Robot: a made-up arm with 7 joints. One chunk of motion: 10 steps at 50 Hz.
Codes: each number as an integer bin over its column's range. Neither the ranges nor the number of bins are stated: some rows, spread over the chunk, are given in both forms.
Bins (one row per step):
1: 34 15 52 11 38 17 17
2: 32 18 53 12 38 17 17
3: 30 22 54 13 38 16 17
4: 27 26 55 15 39 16 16
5: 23 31 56 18 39 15 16
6: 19 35 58 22 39 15 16
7: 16 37 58 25 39 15 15
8: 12 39 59 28 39 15 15
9: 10 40 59 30 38 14 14
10: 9 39 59 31 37 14 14
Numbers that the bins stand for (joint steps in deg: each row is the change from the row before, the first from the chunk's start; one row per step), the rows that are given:
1: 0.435 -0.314 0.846 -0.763 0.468 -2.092 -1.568
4: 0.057 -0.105 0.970 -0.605 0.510 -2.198 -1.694
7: -0.537 0.105 1.094 -0.208 0.510 -2.305 -1.819
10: -0.914 0.143 1.135 0.030 0.427 -2.411 -1.944
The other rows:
2: 0.327 -0.257 0.887 -0.724 0.468 -2.092 -1.568
3: 0.219 -0.181 0.929 -0.684 0.468 -2.198 -1.568
5: -0.159 -0.010 1.011 -0.486 0.510 -2.305 -1.694
6: -0.375 0.067 1.094 -0.327 0.510 -2.305 -1.694
8: -0.752 0.143 1.135 -0.089 0.510 -2.305 -1.819
9: -0.860 0.162 1.135 -0.010 0.468 -2.411 -1.944

